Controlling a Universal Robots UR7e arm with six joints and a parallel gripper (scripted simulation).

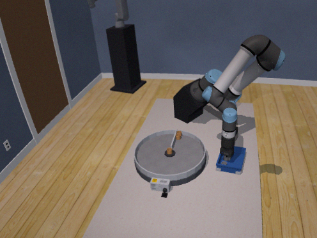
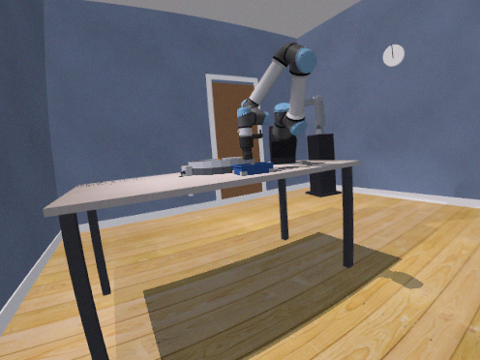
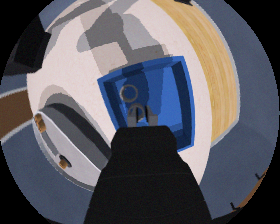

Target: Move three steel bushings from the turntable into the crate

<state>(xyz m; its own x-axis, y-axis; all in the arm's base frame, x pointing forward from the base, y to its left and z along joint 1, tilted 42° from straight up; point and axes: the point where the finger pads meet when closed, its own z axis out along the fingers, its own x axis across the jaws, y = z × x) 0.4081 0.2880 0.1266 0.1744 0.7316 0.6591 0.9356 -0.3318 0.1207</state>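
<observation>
The blue crate lies 20 mm to the left of my hand and 10 mm ahead of it. From my hand the other things lie so: round grey turntable (330 mm to the right, 110 mm ahead, 20 mm above).
</observation>
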